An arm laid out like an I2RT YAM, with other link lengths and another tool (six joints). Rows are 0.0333 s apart.
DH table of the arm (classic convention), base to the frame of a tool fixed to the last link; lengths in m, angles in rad. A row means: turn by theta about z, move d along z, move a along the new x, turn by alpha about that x. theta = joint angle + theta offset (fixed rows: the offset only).
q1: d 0.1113, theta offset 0, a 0.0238, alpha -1.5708
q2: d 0, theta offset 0, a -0.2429, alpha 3.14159
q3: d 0, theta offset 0.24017, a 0.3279, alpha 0
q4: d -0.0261, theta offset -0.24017, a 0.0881, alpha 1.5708
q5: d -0.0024, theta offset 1.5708, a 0, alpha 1.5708
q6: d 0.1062, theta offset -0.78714, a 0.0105, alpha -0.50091
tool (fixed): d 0.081, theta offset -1.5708, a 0, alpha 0
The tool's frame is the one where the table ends.
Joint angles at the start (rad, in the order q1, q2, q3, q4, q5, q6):
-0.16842, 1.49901, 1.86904, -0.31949, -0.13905, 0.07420
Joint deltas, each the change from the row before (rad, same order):
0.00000, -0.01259, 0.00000, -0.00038, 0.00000, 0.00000
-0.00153, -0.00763, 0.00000, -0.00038, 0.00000, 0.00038
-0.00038, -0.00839, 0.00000, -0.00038, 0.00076, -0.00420
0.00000, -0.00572, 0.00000, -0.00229, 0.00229, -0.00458
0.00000, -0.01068, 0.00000, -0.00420, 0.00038, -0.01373
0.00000, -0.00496, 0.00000, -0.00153, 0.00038, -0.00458
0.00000, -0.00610, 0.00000, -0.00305, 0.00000, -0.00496
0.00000, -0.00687, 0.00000, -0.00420, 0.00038, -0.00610
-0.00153, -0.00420, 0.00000, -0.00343, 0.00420, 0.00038
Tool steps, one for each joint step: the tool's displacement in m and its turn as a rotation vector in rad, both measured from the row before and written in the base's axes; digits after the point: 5 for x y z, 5 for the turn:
-0.00530, 0.00090, 0.00641, -0.00205, -0.01204, 0.00000
-0.00336, -0.00025, 0.00380, -0.00084, -0.00716, -0.00151
-0.00368, 0.00019, 0.00432, -0.00549, -0.00777, -0.00145
-0.00258, -0.00008, 0.00243, -0.00496, -0.00326, -0.00264
-0.00471, 0.00044, 0.00471, -0.01474, -0.00593, -0.00153
-0.00221, 0.00021, 0.00222, -0.00511, -0.00323, -0.00078
-0.00270, 0.00036, 0.00238, -0.00545, -0.00284, -0.00046
-0.00307, 0.00033, 0.00247, -0.00649, -0.00243, -0.00096
-0.00213, -0.00119, 0.00113, 0.00065, -0.00084, -0.00567

